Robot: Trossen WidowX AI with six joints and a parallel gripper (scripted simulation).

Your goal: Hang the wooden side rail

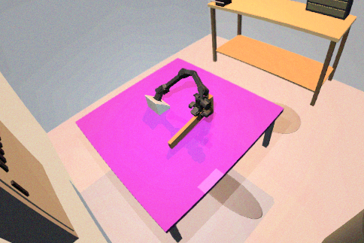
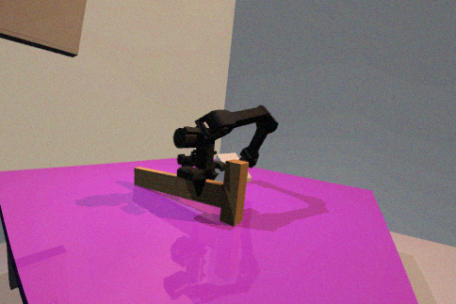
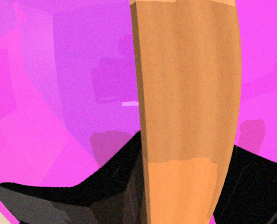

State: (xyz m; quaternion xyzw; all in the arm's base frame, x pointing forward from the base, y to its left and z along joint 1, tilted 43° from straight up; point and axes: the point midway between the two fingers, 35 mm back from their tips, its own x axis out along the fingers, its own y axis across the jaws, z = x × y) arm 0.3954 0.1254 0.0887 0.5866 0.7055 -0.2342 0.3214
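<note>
My gripper tip is now 20 mm past the headboard post, 110 mm to the right of it and 40 mm below it.
</note>
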